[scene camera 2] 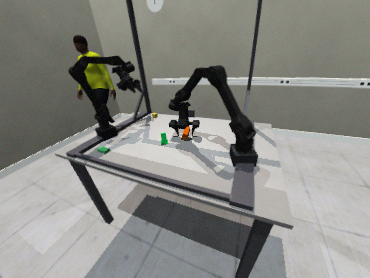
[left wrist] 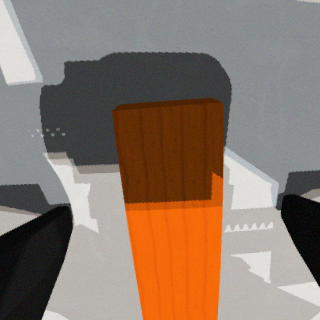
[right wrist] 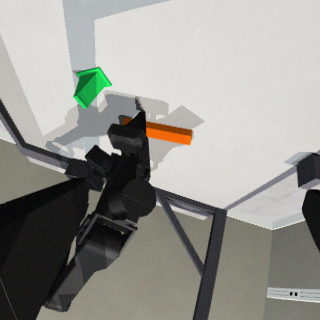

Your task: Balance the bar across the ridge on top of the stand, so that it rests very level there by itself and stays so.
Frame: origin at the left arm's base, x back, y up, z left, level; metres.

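Where they show: left gripper, fingertip midpoint: (scene camera 2: 185,135) (left wrist: 177,211) (right wrist: 144,125); right gripper, fingertip midpoint: (scene camera 2: 138,92) (right wrist: 197,194); left arm's base, origin of the base link: (scene camera 2: 243,149); right arm's base, origin of the base link: (scene camera 2: 105,127).
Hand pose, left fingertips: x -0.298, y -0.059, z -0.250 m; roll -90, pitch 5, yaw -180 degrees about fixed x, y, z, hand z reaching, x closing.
Note:
Things, the pixels of their top centre, and the offset from my left fingertips.
- orange bar, middle of its top: (left wrist: 178,290) (right wrist: 155,133) (scene camera 2: 186,131) dx +0.004, dy +0.014, dz -0.029 m
- flat green block, middle of its top: (scene camera 2: 103,148) dx -0.467, dy +0.014, dz +0.178 m
- small yellow block, middle of its top: (scene camera 2: 154,113) dx -0.304, dy +0.031, dz -0.357 m
The orange bar (scene camera 2: 186,132) (left wrist: 172,250) (right wrist: 170,134) lies on the table. The green stand (scene camera 2: 164,138) (right wrist: 90,89) stands upright, apart from the bar, to its left in the scene view. My left gripper (scene camera 2: 185,136) (left wrist: 177,211) is open and low over the bar, with one finger on each side and gaps between the fingers and the bar. In the right wrist view the left arm hides part of the bar. My right gripper (scene camera 2: 137,90) (right wrist: 197,194) is open and empty, high above the table's left side in the scene view.
A flat green block (scene camera 2: 103,149) lies near the table's front left. A small yellow block (scene camera 2: 154,115) is at the back. Dark frame rails (scene camera 2: 150,176) run along the table edges, with upright posts (scene camera 2: 138,47) behind. A person (scene camera 2: 95,75) stands beyond the right arm.

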